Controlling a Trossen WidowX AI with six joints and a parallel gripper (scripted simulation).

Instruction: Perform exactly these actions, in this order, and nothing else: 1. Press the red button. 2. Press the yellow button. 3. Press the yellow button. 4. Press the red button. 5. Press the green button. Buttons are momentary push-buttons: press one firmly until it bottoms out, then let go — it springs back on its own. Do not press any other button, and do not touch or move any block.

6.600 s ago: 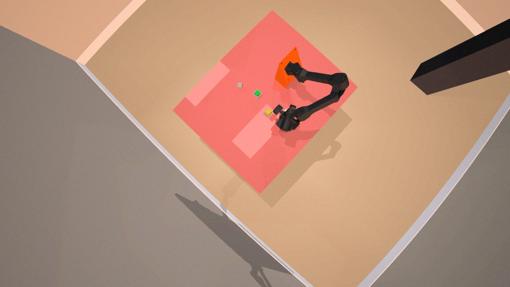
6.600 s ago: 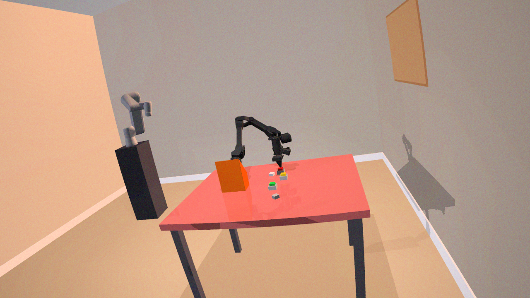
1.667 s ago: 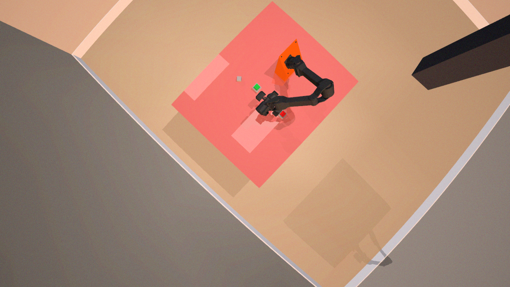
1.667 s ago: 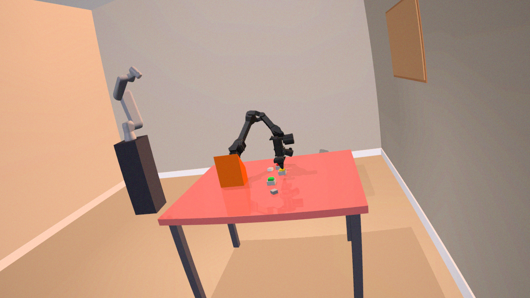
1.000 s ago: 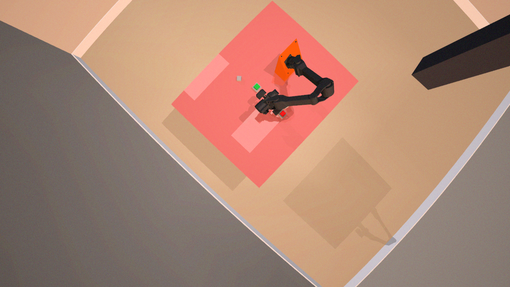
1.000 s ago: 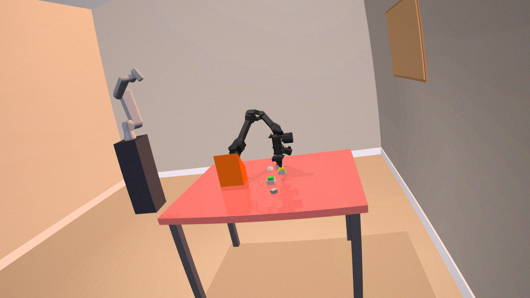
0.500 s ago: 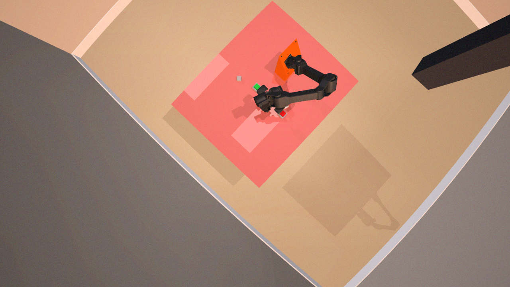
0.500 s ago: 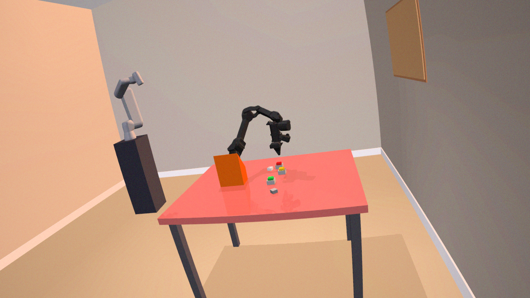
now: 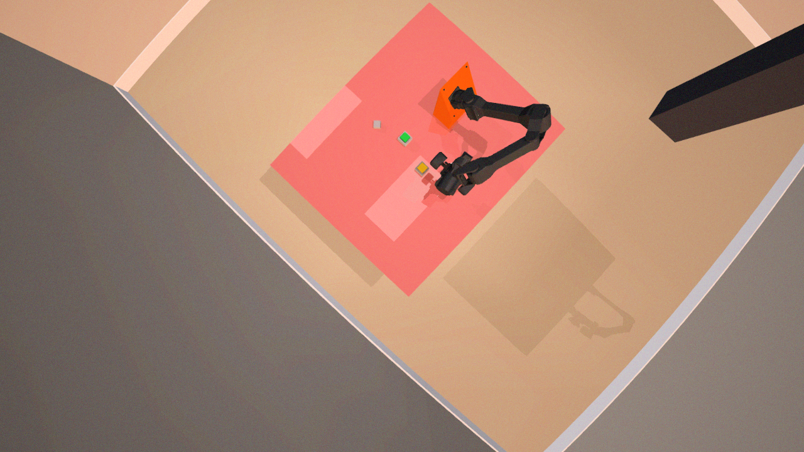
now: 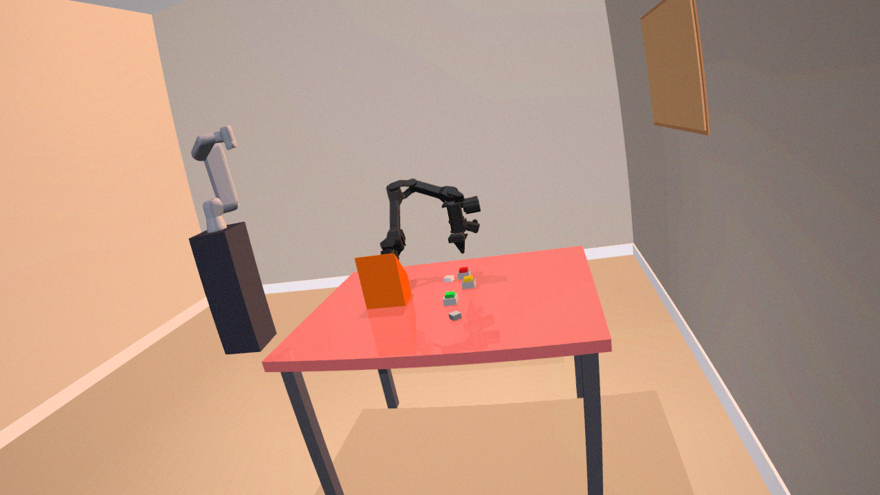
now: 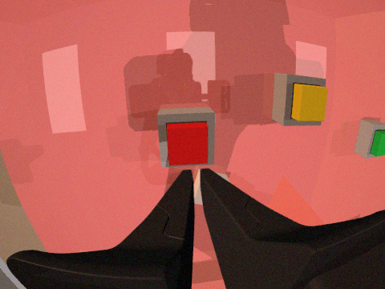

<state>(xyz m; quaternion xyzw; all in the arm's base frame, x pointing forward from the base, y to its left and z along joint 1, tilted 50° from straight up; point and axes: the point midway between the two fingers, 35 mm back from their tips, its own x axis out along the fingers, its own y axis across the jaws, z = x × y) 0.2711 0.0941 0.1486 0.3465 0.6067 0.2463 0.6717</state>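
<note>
My gripper tip is 70 mm above the red button and 10 mm past it. Also, from my gripper tip: white block: 90 mm below, 70 mm behind, 20 mm to the right; then green button: 260 mm to the right, 70 mm below, 50 mm behind; then yellow button: 120 mm to the right, 70 mm below, 10 mm ahead.
</note>
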